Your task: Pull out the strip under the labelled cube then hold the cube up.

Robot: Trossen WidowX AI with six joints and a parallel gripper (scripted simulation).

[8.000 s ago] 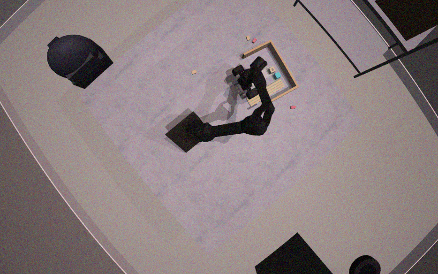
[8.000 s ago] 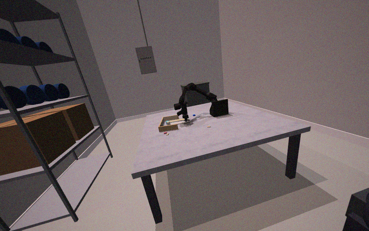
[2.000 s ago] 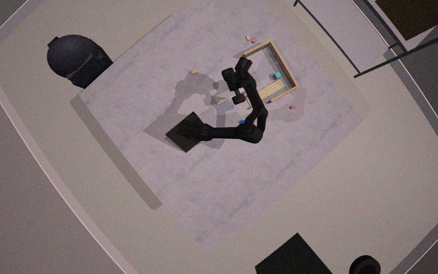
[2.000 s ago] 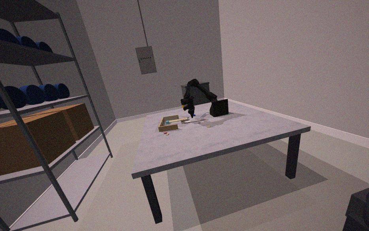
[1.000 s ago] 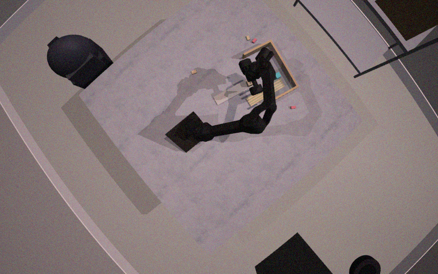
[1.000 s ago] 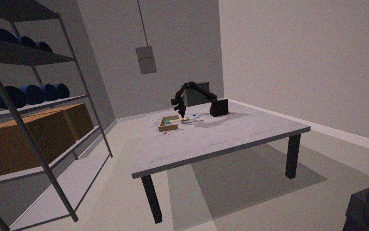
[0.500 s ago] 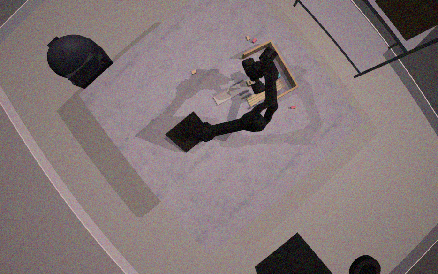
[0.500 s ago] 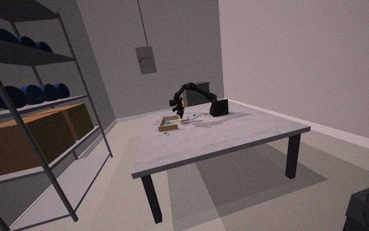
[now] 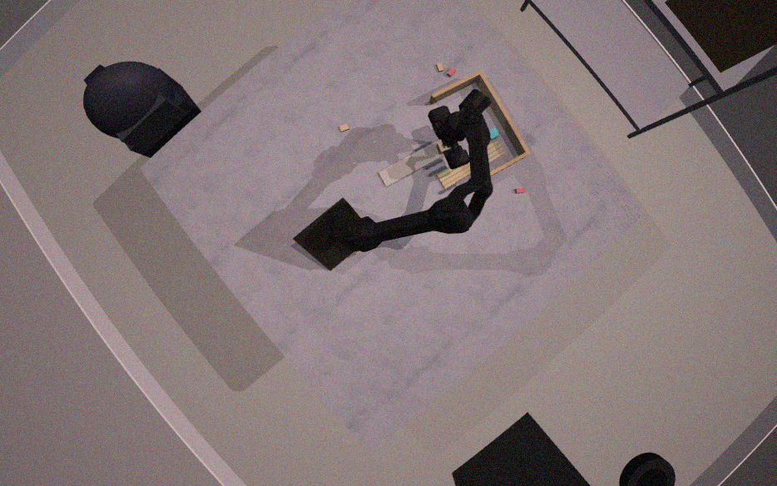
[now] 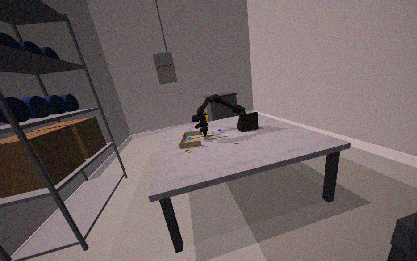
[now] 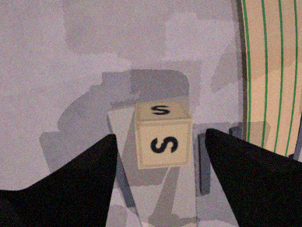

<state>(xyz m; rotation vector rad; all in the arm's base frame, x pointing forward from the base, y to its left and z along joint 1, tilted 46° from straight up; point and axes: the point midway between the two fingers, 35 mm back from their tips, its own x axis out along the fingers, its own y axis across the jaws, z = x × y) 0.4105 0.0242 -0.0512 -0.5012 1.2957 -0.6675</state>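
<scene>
Right now the labelled cube is 1 cm below my gripper tip. Also, from my gripper tip: pale strip (11 cm behind, 3 cm below, 1 cm to the left).
</scene>
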